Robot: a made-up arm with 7 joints.
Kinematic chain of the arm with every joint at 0, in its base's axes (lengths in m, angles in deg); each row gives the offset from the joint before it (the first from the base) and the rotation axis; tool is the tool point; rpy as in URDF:
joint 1: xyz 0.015 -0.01 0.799 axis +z
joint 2: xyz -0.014 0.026 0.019 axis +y
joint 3: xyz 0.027 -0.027 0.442 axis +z
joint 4: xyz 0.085 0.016 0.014 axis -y
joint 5: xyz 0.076 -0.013 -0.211 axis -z
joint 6: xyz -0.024 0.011 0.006 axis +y
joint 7: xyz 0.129 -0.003 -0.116 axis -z
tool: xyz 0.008 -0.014 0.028 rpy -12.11 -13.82 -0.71
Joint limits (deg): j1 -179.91..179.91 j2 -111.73..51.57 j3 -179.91..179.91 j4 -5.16..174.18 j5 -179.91..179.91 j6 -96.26..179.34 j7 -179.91..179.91
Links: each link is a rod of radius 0.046 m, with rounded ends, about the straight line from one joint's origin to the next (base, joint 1, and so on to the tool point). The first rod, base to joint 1, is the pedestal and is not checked.
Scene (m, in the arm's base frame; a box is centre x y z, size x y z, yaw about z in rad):
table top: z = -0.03
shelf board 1: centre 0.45 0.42 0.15 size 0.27 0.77 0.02 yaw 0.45
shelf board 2: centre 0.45 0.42 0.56 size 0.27 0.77 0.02 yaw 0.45
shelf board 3: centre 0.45 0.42 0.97 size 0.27 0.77 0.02 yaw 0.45
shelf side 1: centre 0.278 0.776 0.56 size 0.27 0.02 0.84 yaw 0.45
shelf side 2: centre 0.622 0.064 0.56 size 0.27 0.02 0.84 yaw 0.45
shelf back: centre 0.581 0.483 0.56 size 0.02 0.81 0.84 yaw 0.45
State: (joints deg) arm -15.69 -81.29 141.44 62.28 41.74 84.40 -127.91
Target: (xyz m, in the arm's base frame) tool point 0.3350 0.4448 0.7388
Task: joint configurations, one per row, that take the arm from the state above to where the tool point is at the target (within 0.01 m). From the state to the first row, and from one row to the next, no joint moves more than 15 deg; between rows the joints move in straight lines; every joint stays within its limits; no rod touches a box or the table.
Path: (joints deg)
1: -28.51 -80.49 134.61 63.04 41.65 81.61 -127.48
2: -41.32 -79.70 127.78 63.81 41.55 78.82 -127.05
3: -54.14 -78.90 120.96 64.57 41.46 76.03 -126.61
4: -66.95 -78.10 114.13 65.34 41.37 73.24 -126.18
5: -79.77 -77.31 107.30 66.10 41.27 70.45 -125.75

